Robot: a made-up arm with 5 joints.
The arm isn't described. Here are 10 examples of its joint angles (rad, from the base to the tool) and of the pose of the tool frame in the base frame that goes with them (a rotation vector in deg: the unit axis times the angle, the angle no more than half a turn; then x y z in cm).
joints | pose
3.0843 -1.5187 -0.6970 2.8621 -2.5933 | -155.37 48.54 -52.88 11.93 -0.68 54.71
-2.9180 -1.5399 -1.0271 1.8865 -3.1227 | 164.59 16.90 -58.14 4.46 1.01 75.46
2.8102 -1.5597 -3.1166 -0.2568 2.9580 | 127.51 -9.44 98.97 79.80 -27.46 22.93
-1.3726 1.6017 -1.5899 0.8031 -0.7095 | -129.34 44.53 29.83 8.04 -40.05 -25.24
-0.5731 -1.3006 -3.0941 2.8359 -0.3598 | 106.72 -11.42 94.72 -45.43 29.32 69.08
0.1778 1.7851 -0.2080 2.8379 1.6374 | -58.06 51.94 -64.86 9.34 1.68 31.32
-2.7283 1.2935 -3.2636 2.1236 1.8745 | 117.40 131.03 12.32 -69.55 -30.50 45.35
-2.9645 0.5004 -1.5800 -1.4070 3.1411 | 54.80 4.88 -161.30 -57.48 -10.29 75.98
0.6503 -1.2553 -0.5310 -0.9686 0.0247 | -27.46 -8.88 -139.11 -3.74 -2.84 89.55
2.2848 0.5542 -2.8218 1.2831 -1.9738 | 80.36 -128.60 -80.34 -43.47 50.16 95.48
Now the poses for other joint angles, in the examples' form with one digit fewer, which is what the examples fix.
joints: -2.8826 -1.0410 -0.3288 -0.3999 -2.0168
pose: 79.9 -36.9 -82.8 -20.5 -5.4 77.4
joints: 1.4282 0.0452 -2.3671 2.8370 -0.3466
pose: 101.6 124.8 -36.3 4.5 31.5 84.5
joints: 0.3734 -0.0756 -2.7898 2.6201 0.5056
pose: -172.6 11.4 -19.3 19.8 7.8 98.8
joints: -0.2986 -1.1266 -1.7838 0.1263 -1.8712
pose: 15.1 15.1 55.1 -33.9 10.4 114.4
